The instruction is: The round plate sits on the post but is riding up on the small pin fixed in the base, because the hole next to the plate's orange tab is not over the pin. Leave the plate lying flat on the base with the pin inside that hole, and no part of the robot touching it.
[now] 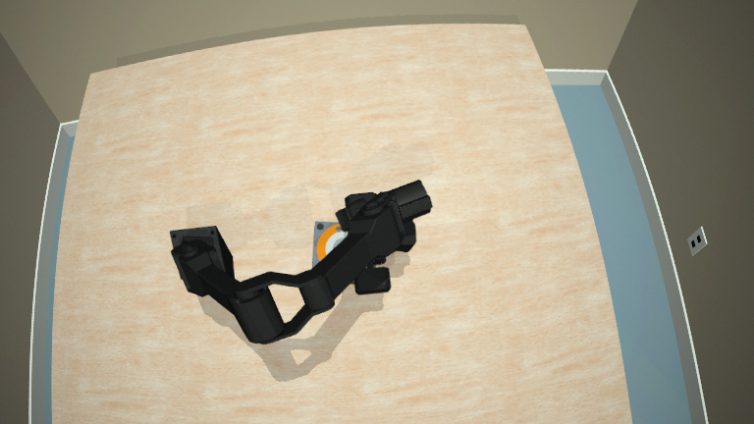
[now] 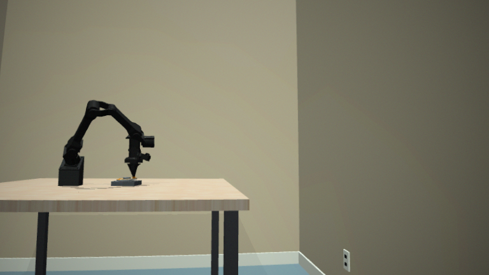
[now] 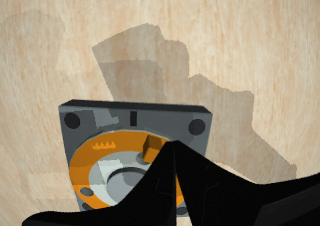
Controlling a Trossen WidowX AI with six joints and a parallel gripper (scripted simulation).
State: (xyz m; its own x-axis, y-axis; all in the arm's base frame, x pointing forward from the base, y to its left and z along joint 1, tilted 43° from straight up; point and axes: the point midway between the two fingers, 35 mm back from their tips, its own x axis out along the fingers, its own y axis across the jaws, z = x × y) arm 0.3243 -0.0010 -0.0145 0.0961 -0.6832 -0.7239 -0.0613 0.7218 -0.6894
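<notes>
The grey base is 40 mm behind my gripper tip, 30 mm to the left of it and 20 mm below it.
</notes>
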